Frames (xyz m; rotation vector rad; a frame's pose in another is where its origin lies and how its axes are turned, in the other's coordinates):
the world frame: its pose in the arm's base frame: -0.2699 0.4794 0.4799 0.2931 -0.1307 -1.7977
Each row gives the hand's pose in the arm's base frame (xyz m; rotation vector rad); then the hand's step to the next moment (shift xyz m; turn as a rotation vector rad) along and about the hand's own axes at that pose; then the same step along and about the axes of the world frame.
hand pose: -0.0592 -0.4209 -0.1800 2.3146 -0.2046 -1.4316
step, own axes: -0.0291 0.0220 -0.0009 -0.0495 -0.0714 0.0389
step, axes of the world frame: 0.0077 0.0006 0.0357 -0.0539 -0.0780 0.0083
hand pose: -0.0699 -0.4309 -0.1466 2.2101 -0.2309 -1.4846
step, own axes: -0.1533 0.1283 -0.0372 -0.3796 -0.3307 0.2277
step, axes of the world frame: 0.0188 0.0467 0.1970 -0.2843 -0.4426 0.1690
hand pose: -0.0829 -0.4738 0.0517 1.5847 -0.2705 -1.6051
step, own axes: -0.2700 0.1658 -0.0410 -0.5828 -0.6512 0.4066
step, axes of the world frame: -0.1447 0.1071 0.2639 -0.4658 -0.8195 0.2013
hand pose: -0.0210 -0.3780 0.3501 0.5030 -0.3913 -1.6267
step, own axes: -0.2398 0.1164 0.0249 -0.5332 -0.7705 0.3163
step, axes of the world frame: -0.2524 0.0675 0.0586 -0.4042 -0.8990 0.0801
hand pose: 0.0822 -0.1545 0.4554 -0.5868 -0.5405 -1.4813
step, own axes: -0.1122 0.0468 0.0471 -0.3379 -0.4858 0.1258
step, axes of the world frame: -0.1164 0.0041 -0.0585 -0.2014 -0.5705 -0.0001
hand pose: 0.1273 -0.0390 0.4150 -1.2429 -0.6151 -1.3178
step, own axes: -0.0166 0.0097 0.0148 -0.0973 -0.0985 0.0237
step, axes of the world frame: -0.0174 0.0013 -0.0168 -0.0446 -0.1310 -0.0242
